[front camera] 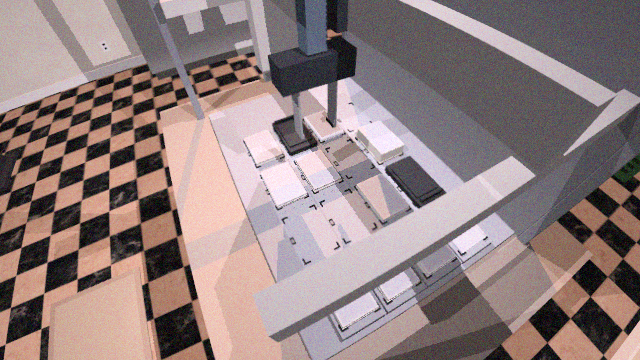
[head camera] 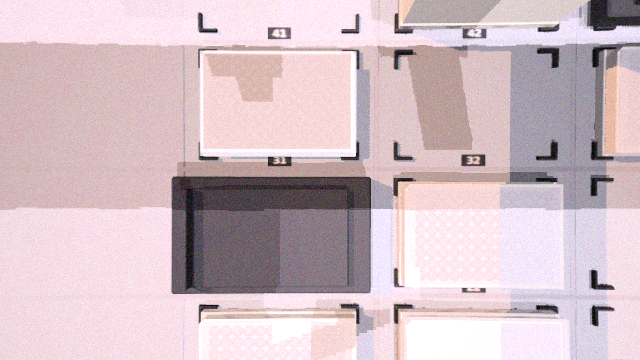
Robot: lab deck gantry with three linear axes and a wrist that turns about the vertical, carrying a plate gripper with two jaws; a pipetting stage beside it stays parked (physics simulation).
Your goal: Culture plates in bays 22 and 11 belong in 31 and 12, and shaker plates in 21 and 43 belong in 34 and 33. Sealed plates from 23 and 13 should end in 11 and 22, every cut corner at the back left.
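Places are measured from the robot's base along level axes (x left, y back, z up), in centimetres.
Pixels of known places: gripper, fingertip midpoint: (front camera: 315, 128); robot's base, origin of the base link: (front camera: 244, 141).
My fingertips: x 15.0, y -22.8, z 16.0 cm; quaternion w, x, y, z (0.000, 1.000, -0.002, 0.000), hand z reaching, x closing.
For each thing: its middle in the pictures, then the offset to it from my fingertips.
- dark shaker, body centre: (head camera: 272, 234) (front camera: 293, 132) dx +0.1, dy +16.8, dz -14.5 cm
- pale plate, body centre: (head camera: 278, 103) (front camera: 323, 124) dx +10.7, dy +16.4, dz -15.3 cm
- white plate, body centre: (front camera: 282, 182) dx -10.7, dy +0.0, dz -14.8 cm
- tall pale block, body centre: (front camera: 379, 141) dx +21.4, dy +0.0, dz -13.9 cm
My gripper (front camera: 315, 131) is open and empty near bay 31. One finger shows against the dark shaker (front camera: 294, 135) (head camera: 240, 250) in bay 21, the other against the pale plate (front camera: 320, 127) (head camera: 278, 115) in bay 31; finger height is hard to tell. Well-patterned plates stand in bay 11, a plate (front camera: 263, 146) (head camera: 250, 345), and bay 22, a plate (front camera: 320, 172) (head camera: 460, 240). Bay 12 holds a white plate (front camera: 283, 186) (head camera: 460, 345). A plate (front camera: 382, 200) (head camera: 622, 115) is in bay 33. The shaker (front camera: 415, 181) (head camera: 615, 12) in 43 bears no plate. Cut corners are not clearly readable.
A tall pale block (front camera: 380, 141) (head camera: 475, 12) stands in bay 42. The front column holds several plates, including one (front camera: 356, 310) in 14 and one (front camera: 436, 261) in 34. A pale gantry beam (front camera: 390, 245) crosses the view and hides part of the deck.
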